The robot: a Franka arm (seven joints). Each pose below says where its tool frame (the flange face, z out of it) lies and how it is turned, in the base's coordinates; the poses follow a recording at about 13 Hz.
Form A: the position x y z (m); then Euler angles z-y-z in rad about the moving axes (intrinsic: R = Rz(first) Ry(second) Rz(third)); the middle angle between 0 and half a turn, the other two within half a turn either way.
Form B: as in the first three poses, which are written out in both.
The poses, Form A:
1: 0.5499, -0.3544, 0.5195, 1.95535, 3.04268, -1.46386
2: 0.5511, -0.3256, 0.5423, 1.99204, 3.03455, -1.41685
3: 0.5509, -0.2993, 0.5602, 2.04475, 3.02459, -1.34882
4: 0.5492, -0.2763, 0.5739, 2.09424, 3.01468, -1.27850
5: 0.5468, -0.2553, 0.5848, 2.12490, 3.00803, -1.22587
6: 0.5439, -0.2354, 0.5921, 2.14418, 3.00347, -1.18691
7: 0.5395, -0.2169, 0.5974, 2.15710, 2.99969, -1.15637
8: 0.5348, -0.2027, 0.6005, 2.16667, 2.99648, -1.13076
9: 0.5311, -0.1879, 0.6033, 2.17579, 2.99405, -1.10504
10: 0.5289, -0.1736, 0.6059, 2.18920, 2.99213, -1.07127
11: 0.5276, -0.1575, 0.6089, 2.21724, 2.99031, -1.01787
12: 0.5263, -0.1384, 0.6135, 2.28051, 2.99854, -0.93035
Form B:
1: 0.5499, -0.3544, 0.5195, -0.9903, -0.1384, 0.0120, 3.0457
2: 0.5511, -0.3256, 0.5423, -0.9910, -0.1332, 0.0152, 3.0390
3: 0.5509, -0.2993, 0.5602, -0.9919, -0.1256, 0.0200, 3.0316
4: 0.5492, -0.2763, 0.5739, -0.9930, -0.1153, 0.0252, 3.0251
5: 0.5468, -0.2553, 0.5848, -0.9941, -0.1044, 0.0290, 3.0213
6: 0.5439, -0.2354, 0.5921, -0.9950, -0.0946, 0.0318, 3.0190
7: 0.5395, -0.2169, 0.5974, -0.9957, -0.0858, 0.0341, 3.0171
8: 0.5348, -0.2027, 0.6005, -0.9963, -0.0778, 0.0360, 3.0155
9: 0.5311, -0.1879, 0.6033, -0.9969, -0.0695, 0.0377, 3.0147
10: 0.5289, -0.1736, 0.6059, -0.9974, -0.0594, 0.0397, 3.0149
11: 0.5276, -0.1575, 0.6089, -0.9980, -0.0467, 0.0427, 3.0167
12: 0.5263, -0.1384, 0.6135, -0.9984, -0.0346, 0.0447, 3.0300
